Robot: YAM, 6 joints.
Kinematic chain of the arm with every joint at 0, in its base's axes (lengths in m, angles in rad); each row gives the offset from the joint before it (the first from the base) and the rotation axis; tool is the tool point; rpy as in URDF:
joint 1: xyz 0 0 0.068 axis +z
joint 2: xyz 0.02 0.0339 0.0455 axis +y
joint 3: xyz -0.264 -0.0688 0 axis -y
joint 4: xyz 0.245 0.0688 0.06 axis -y
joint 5: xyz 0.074 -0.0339 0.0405 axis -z
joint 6: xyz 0.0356 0 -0.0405 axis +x
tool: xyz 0 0 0 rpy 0 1.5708 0
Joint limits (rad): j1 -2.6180..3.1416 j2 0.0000..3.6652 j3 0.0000..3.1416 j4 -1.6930..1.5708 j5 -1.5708..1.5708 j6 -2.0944..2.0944
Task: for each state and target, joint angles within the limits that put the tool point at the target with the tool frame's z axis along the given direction. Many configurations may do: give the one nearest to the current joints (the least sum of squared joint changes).
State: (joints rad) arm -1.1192 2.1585 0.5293 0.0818 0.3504 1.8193
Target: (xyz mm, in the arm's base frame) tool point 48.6 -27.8 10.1 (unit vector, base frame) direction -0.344 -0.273 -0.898
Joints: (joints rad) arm -0.2888 1.8796 0.0021 0.0331 0.3680 1.8193
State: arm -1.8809 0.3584 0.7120 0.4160 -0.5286 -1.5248
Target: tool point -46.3 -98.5 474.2 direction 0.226 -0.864 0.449
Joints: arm -2.2470 0.6800 0.9859 0.3947 -0.7999 -1.5248
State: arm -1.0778 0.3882 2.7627 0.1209 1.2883 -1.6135
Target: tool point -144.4 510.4 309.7 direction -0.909 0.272 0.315
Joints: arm -1.3507 0.0020 2.3013 0.2458 0.9753 -1.6135
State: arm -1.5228 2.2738 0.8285 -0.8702 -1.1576 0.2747
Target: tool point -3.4 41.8 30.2 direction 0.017 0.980 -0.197
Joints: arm -1.0451 2.8032 0.0436 -0.1514 -0.5313 0.2747
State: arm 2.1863 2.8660 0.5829 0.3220 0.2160 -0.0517
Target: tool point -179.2 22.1 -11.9 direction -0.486 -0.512 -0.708
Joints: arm 2.8974 2.1863 0.2232 0.8489 -0.6616 -0.0517
